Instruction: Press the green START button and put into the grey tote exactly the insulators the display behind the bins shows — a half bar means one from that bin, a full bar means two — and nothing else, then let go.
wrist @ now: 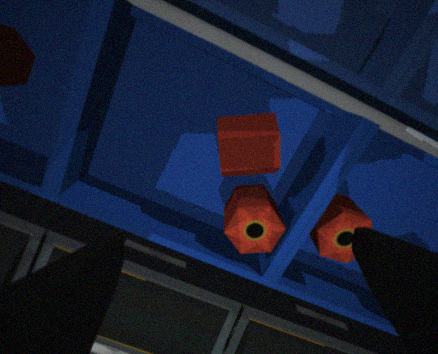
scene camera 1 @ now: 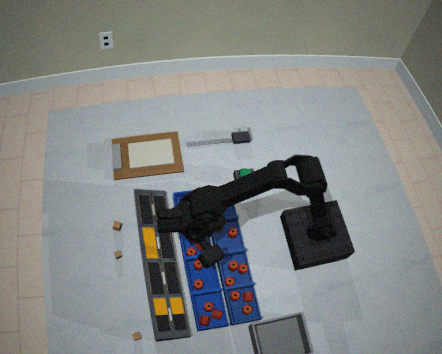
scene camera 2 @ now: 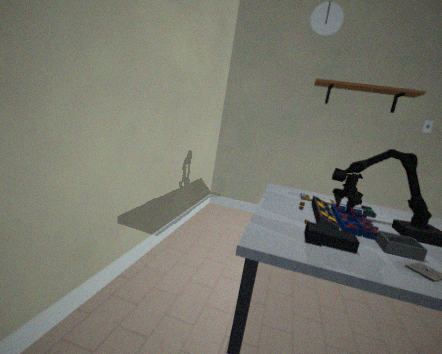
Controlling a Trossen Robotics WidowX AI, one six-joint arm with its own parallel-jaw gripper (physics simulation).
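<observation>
My gripper [wrist: 239, 241] [scene camera 2: 345, 205] is open and empty over a blue bin [wrist: 150, 95]. Between and beyond its fingers are a red insulator [wrist: 254, 212] standing with its hole up and another [wrist: 249, 145] lying on its side. The right fingertip overlaps an insulator [wrist: 342, 230] across the divider. In scene camera 1 the arm hides the fingers. The display [scene camera 1: 171, 292] shows a full orange bar [scene camera 1: 150, 242] in its second module and two half bars [scene camera 1: 160, 306] [scene camera 1: 177, 305] in the nearest one. The green START button [scene camera 1: 245, 173] is partly behind the arm. The grey tote [scene camera 1: 282, 340] [scene camera 2: 407, 251] shows no insulator in its visible part.
A brown clipboard [scene camera 1: 180, 160] and a grey bar-shaped tool [scene camera 1: 241, 137] lie beyond the bins. Small wooden blocks [scene camera 1: 117, 225] [scene camera 1: 118, 254] [scene camera 1: 137, 336] lie left of the display. A long black box [scene camera 2: 332, 237] and a flat plate [scene camera 2: 425, 271] lie near the table's edge.
</observation>
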